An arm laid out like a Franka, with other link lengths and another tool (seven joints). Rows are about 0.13 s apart.
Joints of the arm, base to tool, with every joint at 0 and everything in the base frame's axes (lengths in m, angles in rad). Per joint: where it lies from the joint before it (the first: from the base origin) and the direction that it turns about. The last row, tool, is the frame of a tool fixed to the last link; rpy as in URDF.
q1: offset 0 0 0.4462 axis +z
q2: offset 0 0 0 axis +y
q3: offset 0 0 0.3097 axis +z
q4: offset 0.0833 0 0 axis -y
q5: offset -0.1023 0 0.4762 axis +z
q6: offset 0 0 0 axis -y
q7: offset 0.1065 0 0 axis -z
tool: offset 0.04 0.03 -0.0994 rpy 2.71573 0 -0.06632
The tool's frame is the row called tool.
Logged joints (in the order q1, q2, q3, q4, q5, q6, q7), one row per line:
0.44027 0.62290 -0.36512 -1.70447 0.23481 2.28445 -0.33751
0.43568 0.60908 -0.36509 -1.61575 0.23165 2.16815 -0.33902
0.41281 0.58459 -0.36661 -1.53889 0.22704 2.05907 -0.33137
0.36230 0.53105 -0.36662 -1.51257 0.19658 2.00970 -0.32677
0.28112 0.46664 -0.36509 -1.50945 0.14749 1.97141 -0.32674
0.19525 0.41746 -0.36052 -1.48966 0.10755 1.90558 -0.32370
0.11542 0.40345 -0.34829 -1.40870 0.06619 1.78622 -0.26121
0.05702 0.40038 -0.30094 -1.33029 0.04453 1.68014 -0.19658
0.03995 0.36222 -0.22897 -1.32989 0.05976 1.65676 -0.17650
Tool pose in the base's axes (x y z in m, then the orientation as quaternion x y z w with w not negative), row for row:
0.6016 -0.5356 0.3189 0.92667 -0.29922 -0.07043 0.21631
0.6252 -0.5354 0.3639 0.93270 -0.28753 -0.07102 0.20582
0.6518 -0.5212 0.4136 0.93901 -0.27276 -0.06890 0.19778
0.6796 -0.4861 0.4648 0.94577 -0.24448 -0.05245 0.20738
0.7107 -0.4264 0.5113 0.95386 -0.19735 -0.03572 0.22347
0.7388 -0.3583 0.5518 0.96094 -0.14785 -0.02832 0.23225
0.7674 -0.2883 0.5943 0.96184 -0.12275 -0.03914 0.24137
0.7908 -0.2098 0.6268 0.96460 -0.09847 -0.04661 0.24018
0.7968 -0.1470 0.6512 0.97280 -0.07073 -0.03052 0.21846
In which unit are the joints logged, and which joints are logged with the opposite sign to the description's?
The joints are logged in radians. Opposite sign: q1.
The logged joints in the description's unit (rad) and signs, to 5 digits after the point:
-0.44027 0.62290 -0.36512 -1.70447 0.23481 2.28445 -0.33751
-0.43568 0.60908 -0.36509 -1.61575 0.23165 2.16815 -0.33902
-0.41281 0.58459 -0.36661 -1.53889 0.22704 2.05907 -0.33137
-0.36230 0.53105 -0.36662 -1.51257 0.19658 2.00970 -0.32677
-0.28112 0.46664 -0.36509 -1.50945 0.14749 1.97141 -0.32674
-0.19525 0.41746 -0.36052 -1.48966 0.10755 1.90558 -0.32370
-0.11542 0.40345 -0.34829 -1.40870 0.06619 1.78622 -0.26121
-0.05702 0.40038 -0.30094 -1.33029 0.04453 1.68014 -0.19658
-0.03995 0.36222 -0.22897 -1.32989 0.05976 1.65676 -0.17650

